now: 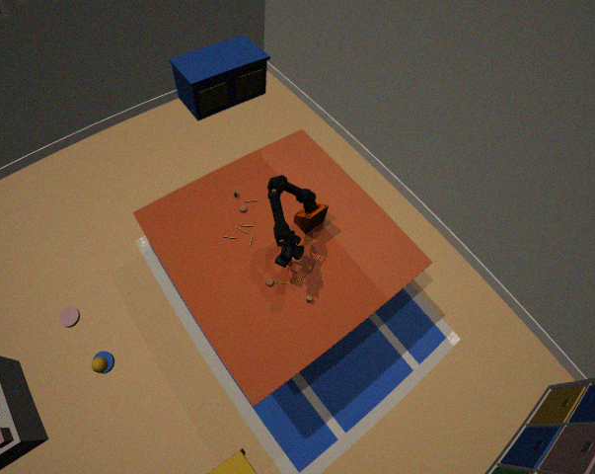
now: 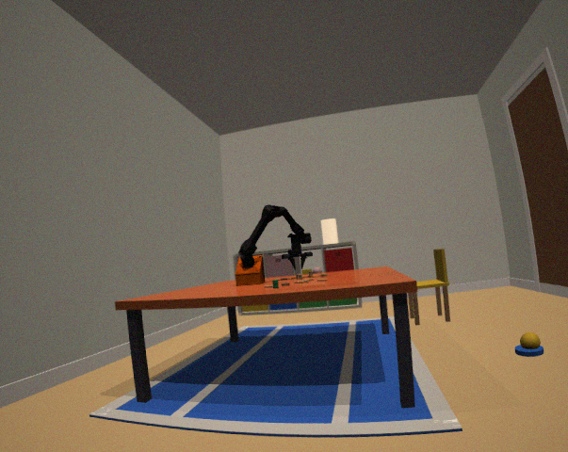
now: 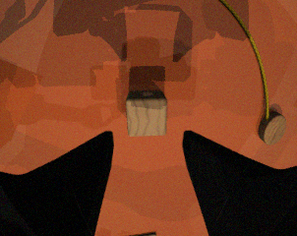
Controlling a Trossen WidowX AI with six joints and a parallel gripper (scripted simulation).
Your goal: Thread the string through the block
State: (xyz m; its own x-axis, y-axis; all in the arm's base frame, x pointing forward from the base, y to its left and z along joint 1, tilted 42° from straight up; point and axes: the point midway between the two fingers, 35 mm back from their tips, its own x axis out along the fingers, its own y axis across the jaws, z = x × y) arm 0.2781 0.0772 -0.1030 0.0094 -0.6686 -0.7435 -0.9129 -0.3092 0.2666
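My gripper tip is now 5 cm above the wooden block. Also, from my gripper tip: green object (54 cm to the right, 4 cm below, 3 cm behind); thin wooden stick (12 cm behind, 10 cm to the left, 6 cm below).
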